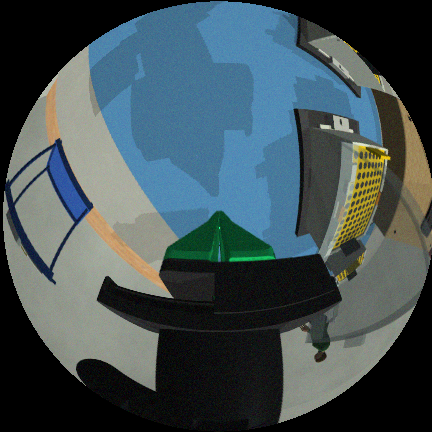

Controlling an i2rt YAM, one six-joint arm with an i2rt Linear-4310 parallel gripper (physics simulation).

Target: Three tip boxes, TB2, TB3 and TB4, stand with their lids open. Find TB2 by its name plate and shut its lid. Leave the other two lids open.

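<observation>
Visible in the scene: a clear lid (368, 244), and my gripper (218, 216).
</observation>
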